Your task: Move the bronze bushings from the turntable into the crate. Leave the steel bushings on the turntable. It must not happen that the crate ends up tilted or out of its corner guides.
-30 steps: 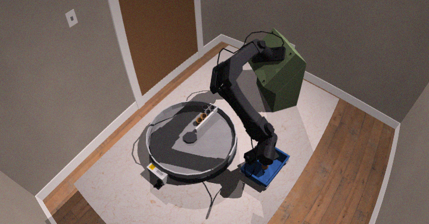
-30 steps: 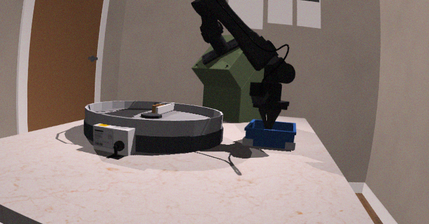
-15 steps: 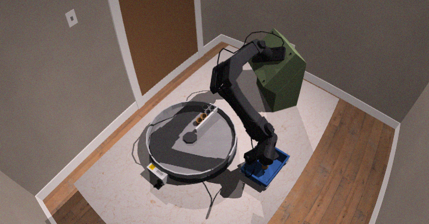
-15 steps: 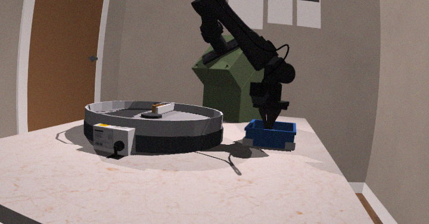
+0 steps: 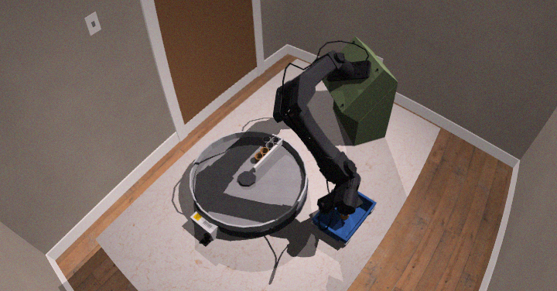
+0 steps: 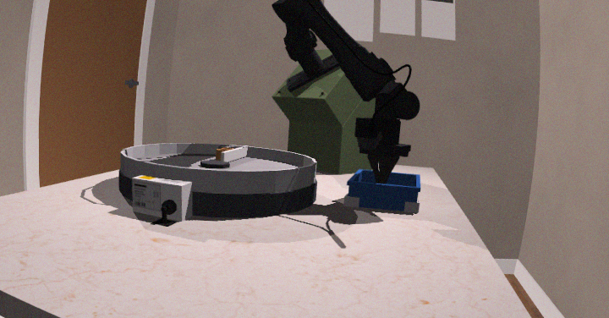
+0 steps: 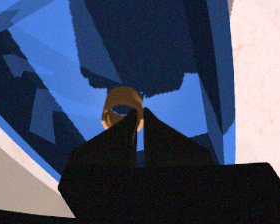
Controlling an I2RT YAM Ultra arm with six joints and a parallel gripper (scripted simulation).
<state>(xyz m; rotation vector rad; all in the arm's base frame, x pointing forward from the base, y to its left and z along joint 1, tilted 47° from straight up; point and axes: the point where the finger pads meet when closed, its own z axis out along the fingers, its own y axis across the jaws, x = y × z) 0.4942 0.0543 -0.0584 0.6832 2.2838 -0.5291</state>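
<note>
Now: the blue crate 10 mm to the left of my hand, 10 mm below it and 10 mm ahead of it. From my hand the other things lie so: grey turntable (360 mm to the right, 30 mm behind, 20 mm above).
</note>
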